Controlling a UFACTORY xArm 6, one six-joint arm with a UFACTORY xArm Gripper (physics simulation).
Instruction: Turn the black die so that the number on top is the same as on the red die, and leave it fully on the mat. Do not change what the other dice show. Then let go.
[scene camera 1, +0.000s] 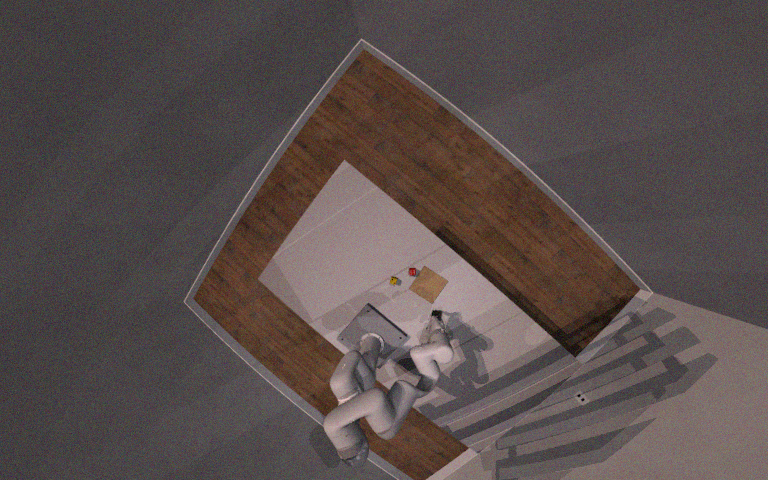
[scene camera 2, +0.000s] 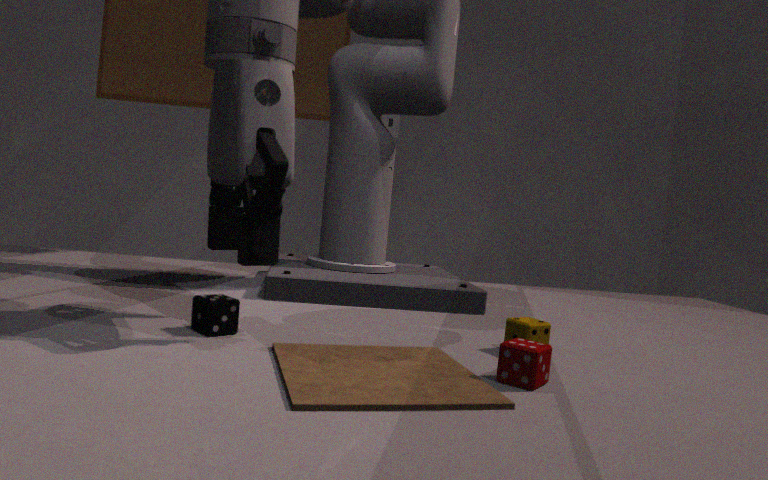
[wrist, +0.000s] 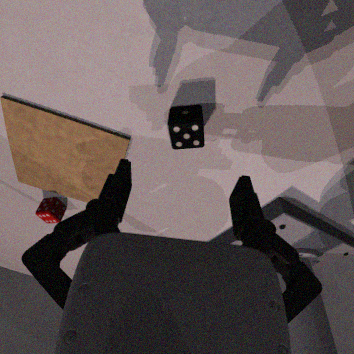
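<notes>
The black die stands flat on the table, off the mat. Its top appears to show five; side faces show one and three. In scene camera 1 it cannot be told from the dark fingers. The red die sits beside the mat, its top apparently six. The yellow die is behind it in scene camera 2, partly hidden. My gripper is open and empty, fingers pointing down, above table height near the black die.
The robot's grey base plate stands behind the dice and mat in scene camera 2. The arm's shadow falls around the black die. An orange-brown panel is on the wall behind the arm.
</notes>
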